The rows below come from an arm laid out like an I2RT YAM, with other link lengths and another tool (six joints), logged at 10 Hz.
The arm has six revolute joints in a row. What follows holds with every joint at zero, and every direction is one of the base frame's. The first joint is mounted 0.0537 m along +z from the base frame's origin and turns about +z. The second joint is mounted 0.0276 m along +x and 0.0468 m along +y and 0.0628 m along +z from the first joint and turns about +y. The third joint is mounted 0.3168 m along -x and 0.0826 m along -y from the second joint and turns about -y. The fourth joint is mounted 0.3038 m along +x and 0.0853 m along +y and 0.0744 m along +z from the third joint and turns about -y. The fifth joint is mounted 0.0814 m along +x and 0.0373 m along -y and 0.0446 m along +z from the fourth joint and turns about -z. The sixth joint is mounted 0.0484 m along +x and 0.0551 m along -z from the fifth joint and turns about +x. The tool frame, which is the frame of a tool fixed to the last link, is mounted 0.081 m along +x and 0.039 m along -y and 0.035 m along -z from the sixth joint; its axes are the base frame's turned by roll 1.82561, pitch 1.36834 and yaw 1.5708 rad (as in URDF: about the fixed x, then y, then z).
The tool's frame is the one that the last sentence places.
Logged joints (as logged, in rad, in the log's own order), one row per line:
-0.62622, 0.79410, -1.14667, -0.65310, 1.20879, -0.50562
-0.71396, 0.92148, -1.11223, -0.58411, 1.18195, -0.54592
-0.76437, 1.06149, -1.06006, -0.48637, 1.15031, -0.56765
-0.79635, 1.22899, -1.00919, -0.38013, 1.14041, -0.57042
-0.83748, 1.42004, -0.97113, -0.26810, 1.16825, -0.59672
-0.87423, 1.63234, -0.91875, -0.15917, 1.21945, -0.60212
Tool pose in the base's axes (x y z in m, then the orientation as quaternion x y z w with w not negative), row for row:
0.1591, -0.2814, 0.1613, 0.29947, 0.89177, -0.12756, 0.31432
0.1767, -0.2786, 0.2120, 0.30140, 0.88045, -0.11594, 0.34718
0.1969, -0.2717, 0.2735, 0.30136, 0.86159, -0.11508, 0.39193
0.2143, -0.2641, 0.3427, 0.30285, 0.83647, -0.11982, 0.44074
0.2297, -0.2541, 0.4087, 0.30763, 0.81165, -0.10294, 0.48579
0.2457, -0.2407, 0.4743, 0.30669, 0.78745, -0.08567, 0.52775
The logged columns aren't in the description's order. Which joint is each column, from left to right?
Columns, left to right: joint 4, joint 3, joint 1, joint 6, joint 2, joint 5.
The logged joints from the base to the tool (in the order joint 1, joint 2, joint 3, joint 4, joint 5, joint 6), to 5 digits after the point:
-1.14667, 1.20879, 0.79410, -0.62622, -0.50562, -0.65310
-1.11223, 1.18195, 0.92148, -0.71396, -0.54592, -0.58411
-1.06006, 1.15031, 1.06149, -0.76437, -0.56765, -0.48637
-1.00919, 1.14041, 1.22899, -0.79635, -0.57042, -0.38013
-0.97113, 1.16825, 1.42004, -0.83748, -0.59672, -0.26810
-0.91875, 1.21945, 1.63234, -0.87423, -0.60212, -0.15917

